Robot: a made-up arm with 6 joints. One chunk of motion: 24 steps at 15 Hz.
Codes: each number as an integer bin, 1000 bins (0 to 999) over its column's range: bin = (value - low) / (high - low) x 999, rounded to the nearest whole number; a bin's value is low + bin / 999 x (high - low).
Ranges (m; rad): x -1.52..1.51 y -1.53..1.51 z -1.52..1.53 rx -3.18..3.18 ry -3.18..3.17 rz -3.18..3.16
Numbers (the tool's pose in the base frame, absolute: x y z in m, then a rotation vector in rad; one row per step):
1: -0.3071 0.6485 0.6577 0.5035 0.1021 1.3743
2: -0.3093 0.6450 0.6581 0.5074 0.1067 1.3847
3: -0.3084 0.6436 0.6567 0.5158 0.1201 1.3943
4: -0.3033 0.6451 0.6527 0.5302 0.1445 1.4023
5: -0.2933 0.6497 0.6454 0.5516 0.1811 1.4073
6: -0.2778 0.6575 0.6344 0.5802 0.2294 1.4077
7: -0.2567 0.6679 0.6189 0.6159 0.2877 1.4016
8: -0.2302 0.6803 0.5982 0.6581 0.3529 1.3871
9: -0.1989 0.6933 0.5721 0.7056 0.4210 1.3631
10: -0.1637 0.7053 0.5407 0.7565 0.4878 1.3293
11: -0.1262 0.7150 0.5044 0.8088 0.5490 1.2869
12: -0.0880 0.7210 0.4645 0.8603 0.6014 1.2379
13: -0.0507 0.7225 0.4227 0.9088 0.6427 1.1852
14: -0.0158 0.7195 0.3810 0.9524 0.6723 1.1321
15: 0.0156 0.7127 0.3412 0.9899 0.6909 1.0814
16: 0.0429 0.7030 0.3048 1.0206 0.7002 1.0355
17: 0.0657 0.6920 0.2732 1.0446 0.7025 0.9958
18: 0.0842 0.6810 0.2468 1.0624 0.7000 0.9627
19: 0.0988 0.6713 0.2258 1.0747 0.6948 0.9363
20: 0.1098 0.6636 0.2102 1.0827 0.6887 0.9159
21: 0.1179 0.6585 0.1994 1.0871 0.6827 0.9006
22: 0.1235 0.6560 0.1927 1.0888 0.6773 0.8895
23: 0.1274 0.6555 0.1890 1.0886 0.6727 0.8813
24: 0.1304 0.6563 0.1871 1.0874 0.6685 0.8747
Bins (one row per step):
1: 400 716 713 579 516 718
2: 399 715 713 579 517 719
3: 399 714 713 581 519 721
4: 401 715 712 583 523 722
5: 404 716 709 586 529 723
6: 410 719 706 591 536 723
7: 417 722 701 596 546 722
8: 425 726 694 603 556 720
9: 436 731 685 610 567 716
10: 447 735 675 618 577 711
11: 460 738 663 627 587 704
12: 472 740 650 635 595 696
13: 484 740 636 642 601 688
14: 496 739 623 649 606 679
15: 506 737 610 655 609 671
16: 515 734 598 660 610 664
17: 523 730 587 664 611 658
18: 529 727 579 666 610 653
19: 534 723 572 668 610 649
20: 537 721 567 670 609 645
21: 540 719 563 670 608 643
22: 542 718 561 671 607 641
23: 543 718 560 670 606 640
24: 544 718 559 670 605 639

